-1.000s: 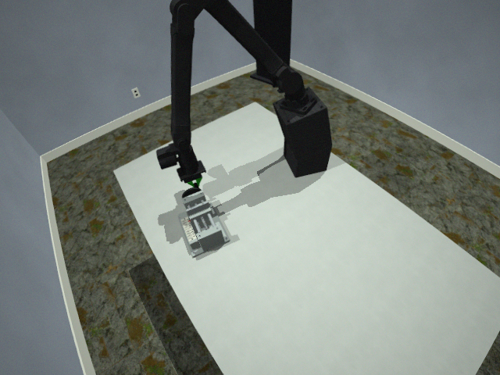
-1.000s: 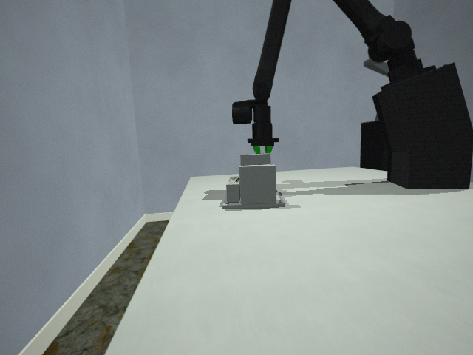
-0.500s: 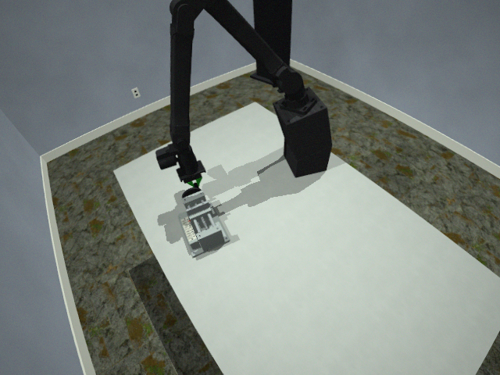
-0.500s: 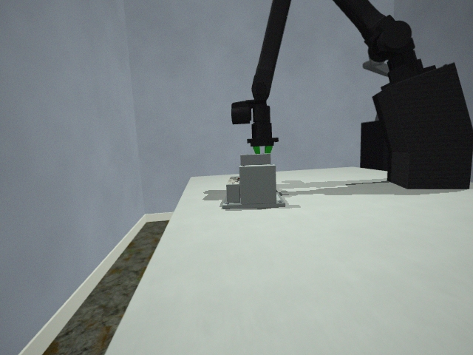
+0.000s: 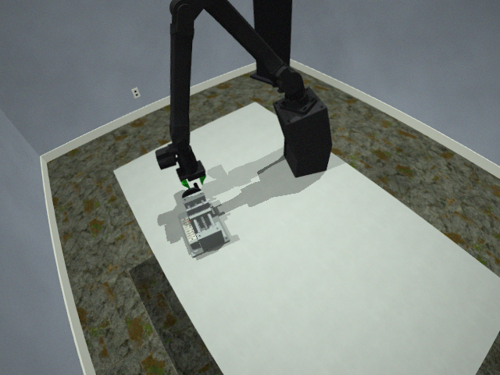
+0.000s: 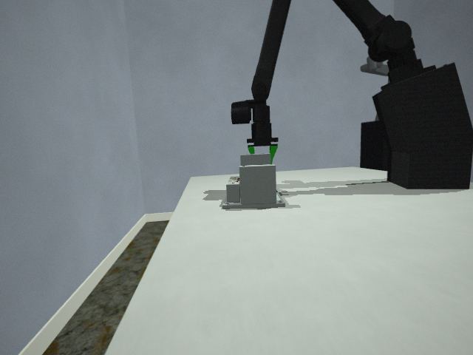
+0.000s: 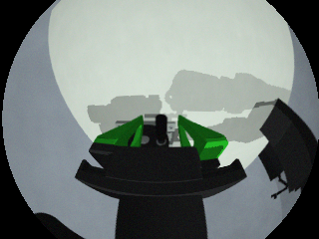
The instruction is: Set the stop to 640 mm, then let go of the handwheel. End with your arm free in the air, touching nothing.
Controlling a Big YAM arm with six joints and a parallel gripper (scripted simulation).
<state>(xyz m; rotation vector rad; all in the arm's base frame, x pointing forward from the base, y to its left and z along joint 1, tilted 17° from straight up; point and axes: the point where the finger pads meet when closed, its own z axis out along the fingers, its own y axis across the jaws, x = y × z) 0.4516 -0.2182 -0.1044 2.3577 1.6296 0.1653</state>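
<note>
Right now the handwheel is 2 cm ahead of my hand and 2 cm to the left of it.
</note>
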